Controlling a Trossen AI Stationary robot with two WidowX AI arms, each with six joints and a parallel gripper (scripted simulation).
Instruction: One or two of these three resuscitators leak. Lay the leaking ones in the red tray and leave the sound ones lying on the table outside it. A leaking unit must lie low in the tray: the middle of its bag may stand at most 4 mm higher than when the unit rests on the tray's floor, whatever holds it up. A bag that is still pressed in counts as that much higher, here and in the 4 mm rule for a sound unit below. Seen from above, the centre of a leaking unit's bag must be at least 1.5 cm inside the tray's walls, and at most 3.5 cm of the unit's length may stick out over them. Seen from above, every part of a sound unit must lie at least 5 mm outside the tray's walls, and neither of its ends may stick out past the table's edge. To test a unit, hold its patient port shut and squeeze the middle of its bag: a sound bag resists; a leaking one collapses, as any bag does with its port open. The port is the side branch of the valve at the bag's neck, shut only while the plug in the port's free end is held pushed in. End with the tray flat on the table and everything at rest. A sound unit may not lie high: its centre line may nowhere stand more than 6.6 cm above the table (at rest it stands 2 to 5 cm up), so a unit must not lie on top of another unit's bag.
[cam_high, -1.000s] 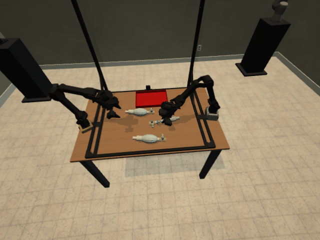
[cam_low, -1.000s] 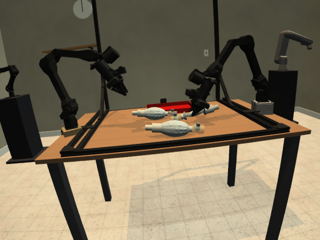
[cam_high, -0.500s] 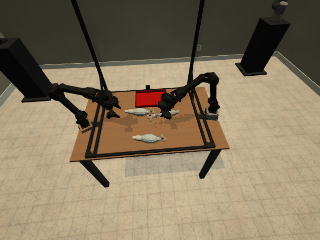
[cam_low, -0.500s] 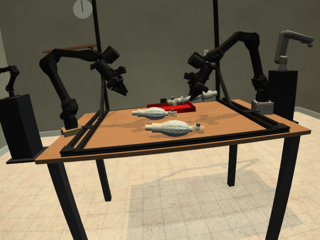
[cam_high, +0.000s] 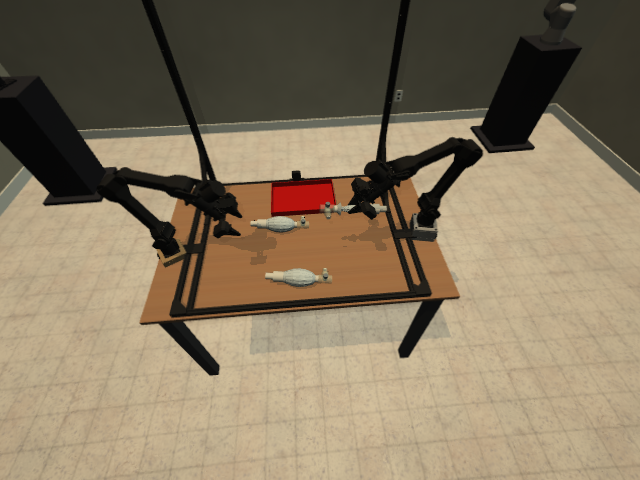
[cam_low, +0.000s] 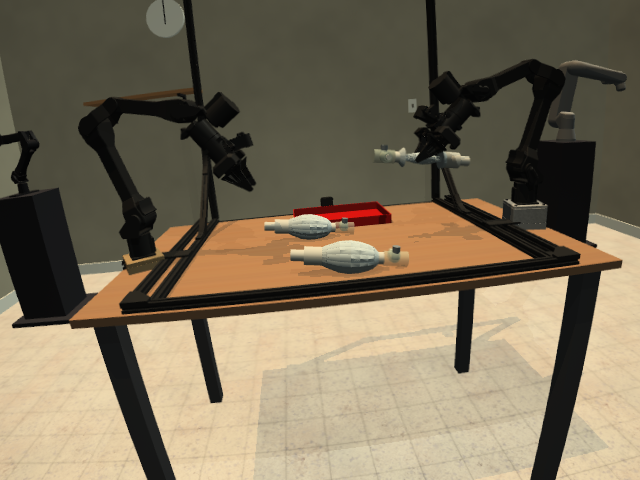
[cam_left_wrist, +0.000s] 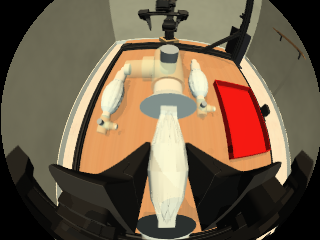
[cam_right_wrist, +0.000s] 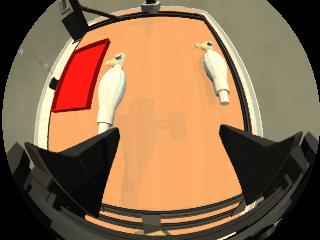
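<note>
My left hand is 320 mm past the red tray, 190 mm to the left of it and 230 mm above it.
</note>
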